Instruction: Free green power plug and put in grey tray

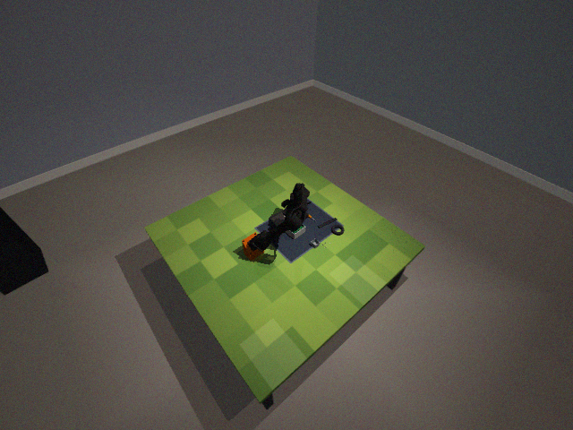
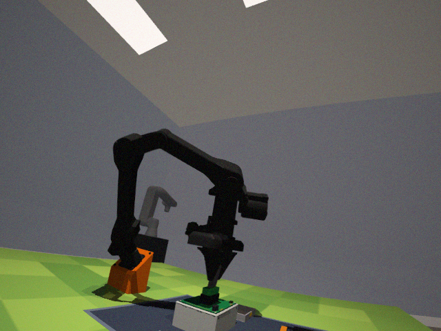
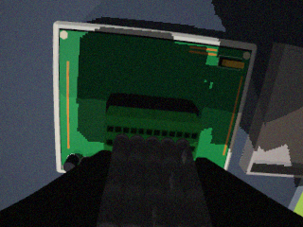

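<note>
Right now the green power plug is 2 cm below my gripper tip. Also, from my gripper tip: dark mat: 5 cm ahead, 10 cm below; dark bar: 21 cm ahead, 11 cm to the right, 10 cm below.
</note>
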